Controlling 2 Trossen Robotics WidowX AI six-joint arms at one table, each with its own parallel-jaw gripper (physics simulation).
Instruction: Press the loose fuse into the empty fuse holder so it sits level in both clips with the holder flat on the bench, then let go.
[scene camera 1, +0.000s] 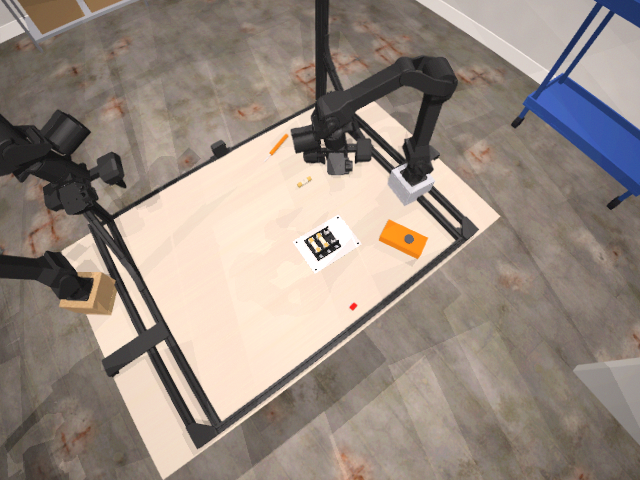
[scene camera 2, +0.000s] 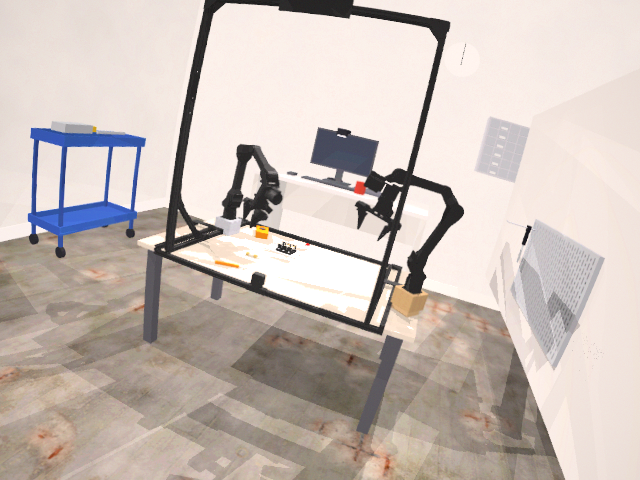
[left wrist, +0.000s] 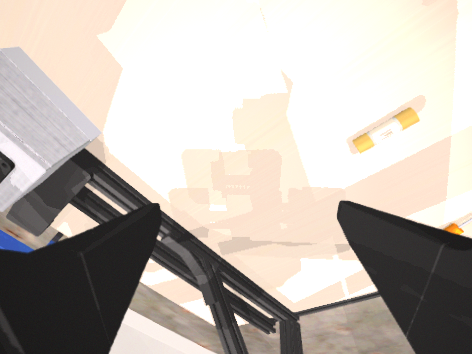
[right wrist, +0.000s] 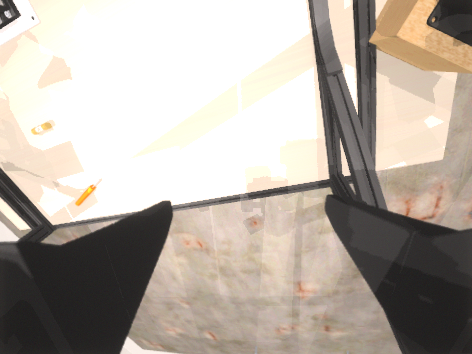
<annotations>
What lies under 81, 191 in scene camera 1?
My right gripper.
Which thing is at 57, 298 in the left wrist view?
My left gripper.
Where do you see my right gripper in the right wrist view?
249, 204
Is my right gripper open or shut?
Open.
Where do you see my right gripper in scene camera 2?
At 367, 235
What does the orange box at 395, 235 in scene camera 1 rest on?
The table.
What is my right gripper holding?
Nothing.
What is my left gripper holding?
Nothing.
</annotations>
